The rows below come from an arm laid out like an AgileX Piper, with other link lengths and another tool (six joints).
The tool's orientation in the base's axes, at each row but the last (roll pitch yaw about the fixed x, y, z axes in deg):
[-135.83, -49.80, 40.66]
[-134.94, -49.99, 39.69]
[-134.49, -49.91, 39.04]
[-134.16, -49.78, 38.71]
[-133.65, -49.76, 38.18]
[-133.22, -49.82, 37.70]
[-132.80, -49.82, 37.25]
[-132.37, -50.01, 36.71]
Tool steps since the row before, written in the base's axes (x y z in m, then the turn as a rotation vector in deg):
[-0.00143, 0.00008, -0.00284, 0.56, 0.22, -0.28]
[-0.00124, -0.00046, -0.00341, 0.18, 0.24, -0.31]
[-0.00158, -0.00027, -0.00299, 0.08, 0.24, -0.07]
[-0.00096, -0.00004, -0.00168, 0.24, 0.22, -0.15]
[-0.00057, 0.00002, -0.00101, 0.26, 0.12, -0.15]
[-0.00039, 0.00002, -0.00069, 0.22, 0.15, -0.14]
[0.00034, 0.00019, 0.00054, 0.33, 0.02, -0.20]
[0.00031, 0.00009, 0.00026, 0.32, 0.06, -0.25]
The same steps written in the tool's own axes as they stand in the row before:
[-0.00284, 0.00002, 0.00144, 0.15, 0.57, 0.30]
[-0.00341, 0.00057, 0.00118, -0.05, 0.25, 0.35]
[-0.00319, 0.00006, 0.00116, 0.08, 0.05, 0.24]
[-0.00178, -0.00004, 0.00075, 0.10, 0.23, 0.26]
[-0.00105, -0.00002, 0.00049, 0.07, 0.27, 0.17]
[-0.00072, -0.00001, 0.00034, 0.06, 0.22, 0.19]
[0.00066, 0.00000, -0.00008, 0.02, 0.37, 0.10]
[0.00039, 0.00012, -0.00004, 0.00, 0.38, 0.15]

